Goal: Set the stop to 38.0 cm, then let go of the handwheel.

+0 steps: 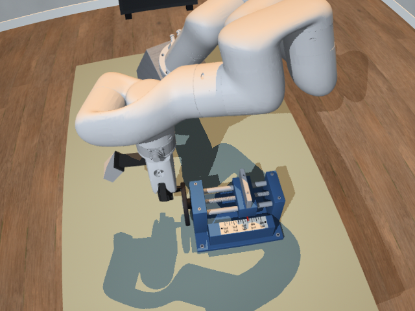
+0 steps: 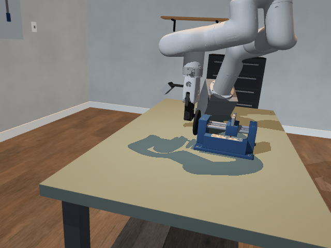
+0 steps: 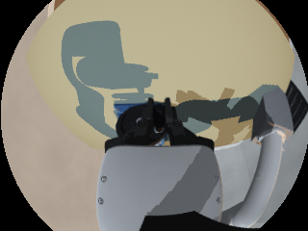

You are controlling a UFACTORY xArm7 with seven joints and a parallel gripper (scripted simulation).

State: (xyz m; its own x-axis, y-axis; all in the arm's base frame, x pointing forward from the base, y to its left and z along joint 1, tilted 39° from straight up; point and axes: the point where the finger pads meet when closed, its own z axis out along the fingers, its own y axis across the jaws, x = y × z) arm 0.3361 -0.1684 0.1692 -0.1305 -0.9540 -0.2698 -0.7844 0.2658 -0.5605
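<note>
My gripper is now 2 cm to the right of the handwheel and 1 cm short of it. Round my hand: stop plate 16 cm to the left, 7 cm ahead.
</note>
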